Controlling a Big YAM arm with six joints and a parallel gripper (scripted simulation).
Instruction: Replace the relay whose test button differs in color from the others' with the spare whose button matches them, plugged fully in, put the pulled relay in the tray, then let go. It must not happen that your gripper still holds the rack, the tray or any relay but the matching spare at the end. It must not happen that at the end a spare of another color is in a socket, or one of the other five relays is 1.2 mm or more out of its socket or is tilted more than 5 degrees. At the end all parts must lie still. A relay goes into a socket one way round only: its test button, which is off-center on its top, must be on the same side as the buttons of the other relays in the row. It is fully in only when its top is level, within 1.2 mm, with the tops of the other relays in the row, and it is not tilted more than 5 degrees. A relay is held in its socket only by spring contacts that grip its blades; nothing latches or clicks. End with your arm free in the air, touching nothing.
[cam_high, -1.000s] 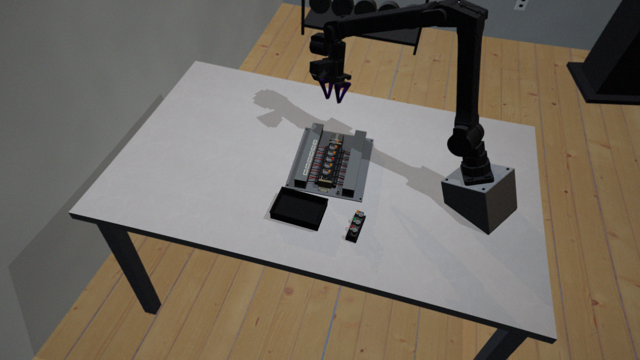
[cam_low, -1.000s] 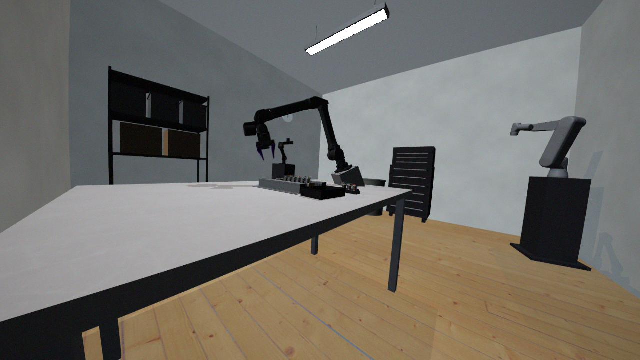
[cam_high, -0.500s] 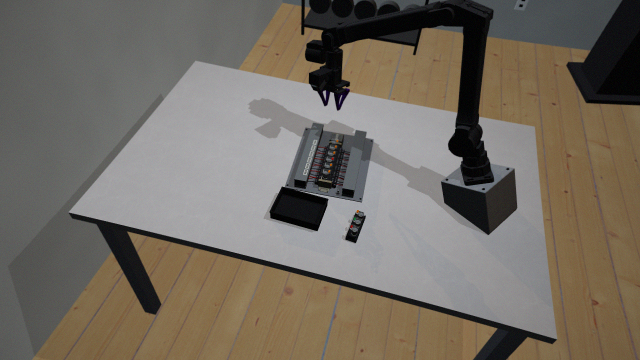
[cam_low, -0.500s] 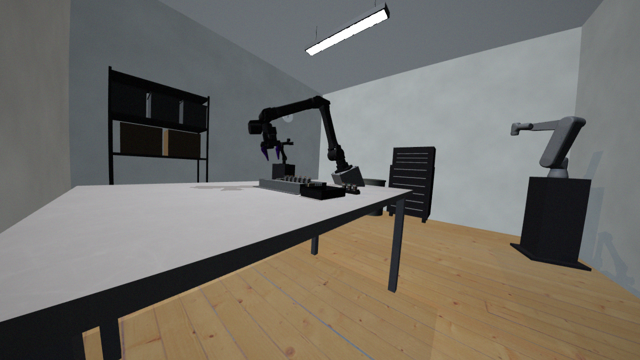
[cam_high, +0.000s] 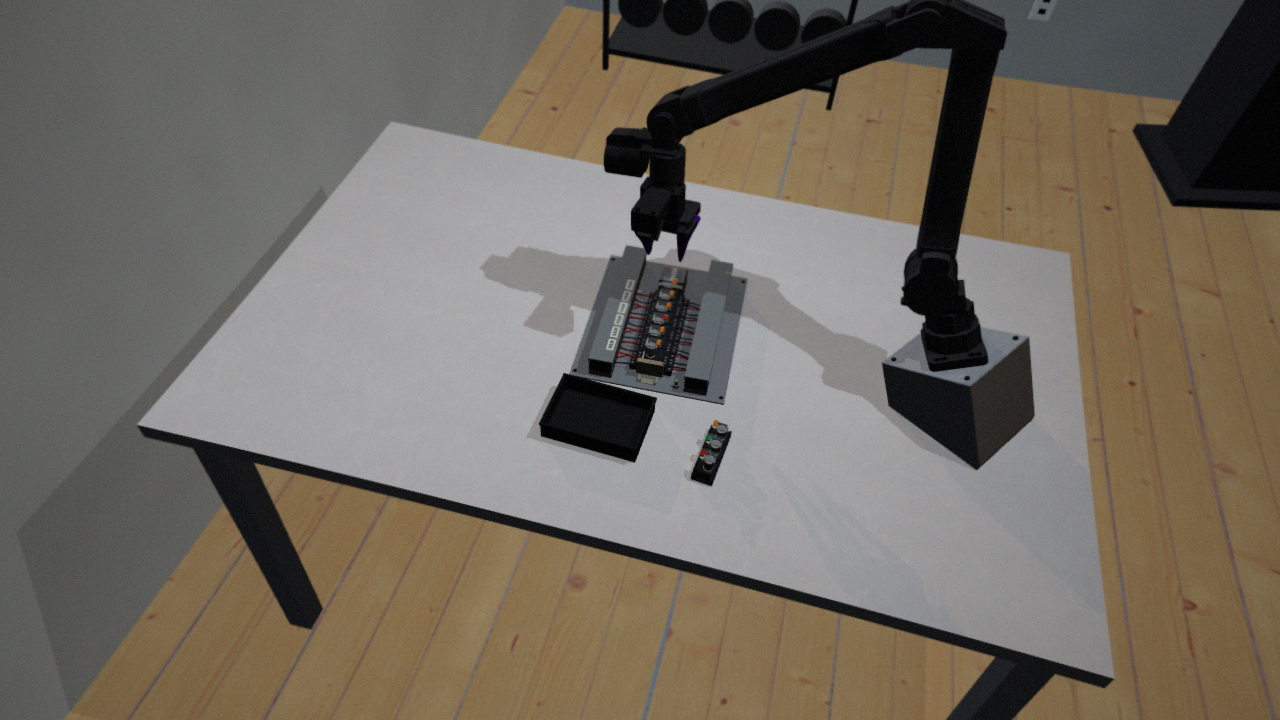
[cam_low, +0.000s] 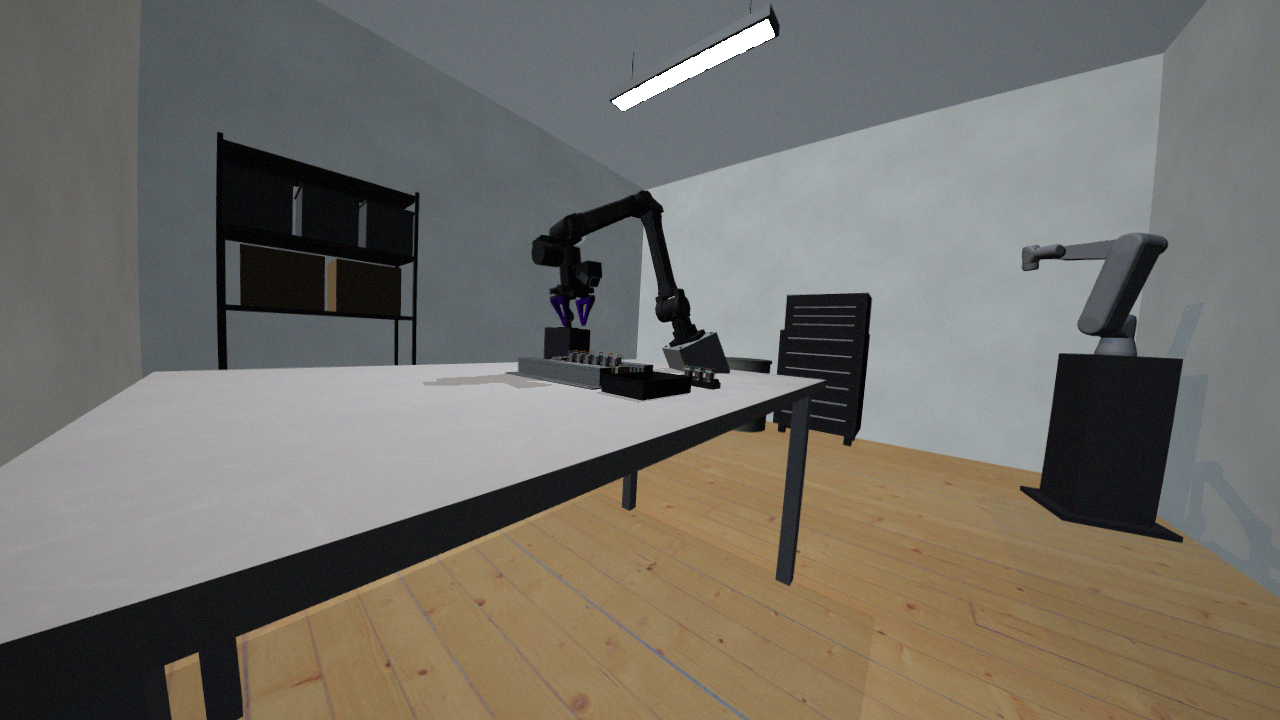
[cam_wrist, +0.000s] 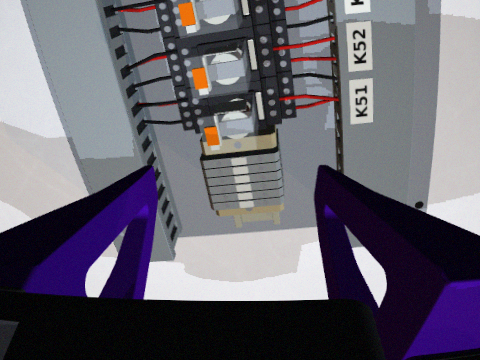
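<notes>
Now: hand 140 mm above the grey panel, 40 mm to the right of it and 10 mm past it.
</notes>
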